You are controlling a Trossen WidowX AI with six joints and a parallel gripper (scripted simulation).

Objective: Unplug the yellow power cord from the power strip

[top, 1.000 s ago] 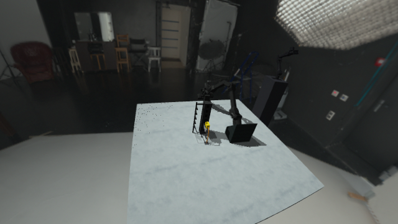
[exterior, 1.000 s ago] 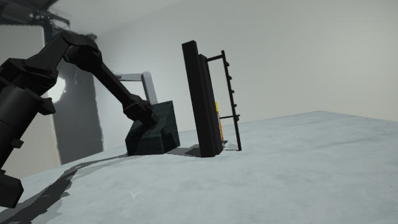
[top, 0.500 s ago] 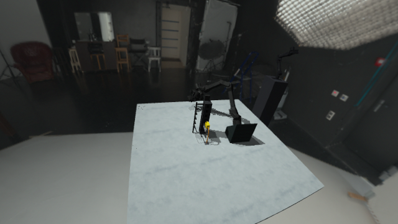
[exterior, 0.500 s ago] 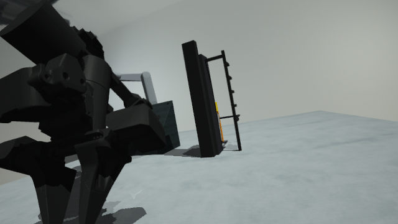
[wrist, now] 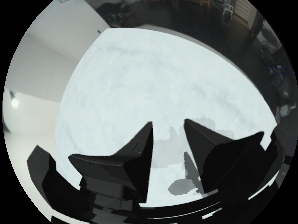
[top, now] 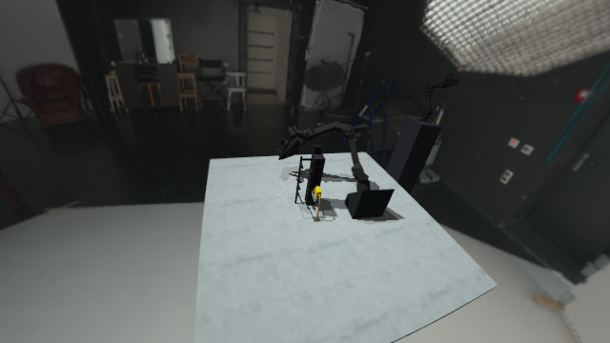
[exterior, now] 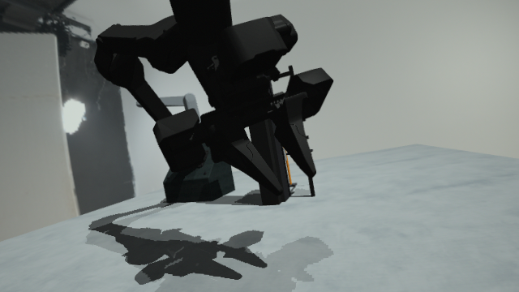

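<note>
My gripper tip is 16 cm past the yellow plug, 37 cm to the right of it and 5 cm below it.
</note>
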